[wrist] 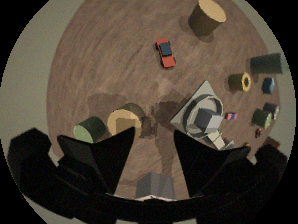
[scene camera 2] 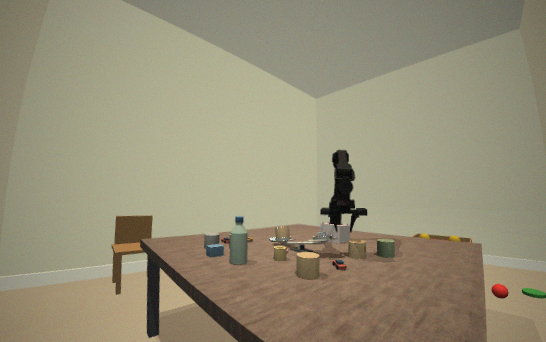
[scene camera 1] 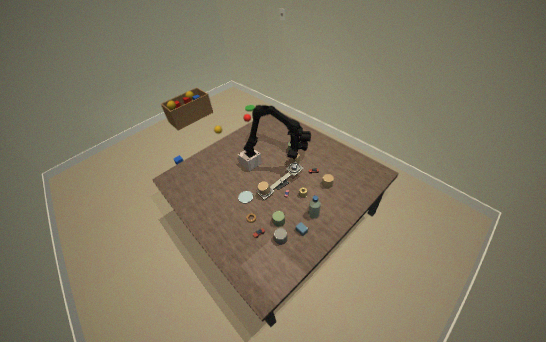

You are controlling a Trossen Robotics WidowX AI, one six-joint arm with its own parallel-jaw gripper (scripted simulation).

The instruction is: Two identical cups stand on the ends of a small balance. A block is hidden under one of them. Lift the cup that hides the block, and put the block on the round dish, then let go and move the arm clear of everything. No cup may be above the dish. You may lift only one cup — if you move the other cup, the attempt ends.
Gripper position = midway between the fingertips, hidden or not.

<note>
I see my gripper (wrist: 154,131), a tan cup (wrist: 130,114), a bottle (scene camera 2: 238,241) and a balance (wrist: 204,97).
</note>
